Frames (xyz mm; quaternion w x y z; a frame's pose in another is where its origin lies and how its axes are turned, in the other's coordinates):
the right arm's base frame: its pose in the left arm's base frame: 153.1 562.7 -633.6 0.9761 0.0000 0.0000 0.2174
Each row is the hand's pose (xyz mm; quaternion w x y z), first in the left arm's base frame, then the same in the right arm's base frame.
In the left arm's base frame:
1: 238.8 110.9 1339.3 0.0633 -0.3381 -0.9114 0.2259
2: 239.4 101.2 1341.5 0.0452 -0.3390 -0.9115 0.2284
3: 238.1 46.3 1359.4 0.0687 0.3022 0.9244 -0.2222
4: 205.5 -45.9 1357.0 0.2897 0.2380 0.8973 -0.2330
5: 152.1 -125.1 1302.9 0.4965 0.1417 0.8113 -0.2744
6: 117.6 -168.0 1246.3 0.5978 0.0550 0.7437 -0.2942
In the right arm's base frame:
1: -114.1 -445.5 1972.9 0.1109 -0.5281 -0.8161 0.2067
2: -117.7 -454.5 1975.1 0.0938 -0.5291 -0.8160 0.2131
3: -142.2 -503.7 1993.0 0.0188 0.4960 0.8366 -0.2318
4: -210.8 -573.3 1990.6 0.2321 0.4274 0.8241 -0.2904
5: -292.8 -622.4 1936.5 0.4250 0.3147 0.7611 -0.3758
6: -342.2 -646.6 1879.9 0.5195 0.2154 0.7139 -0.4171

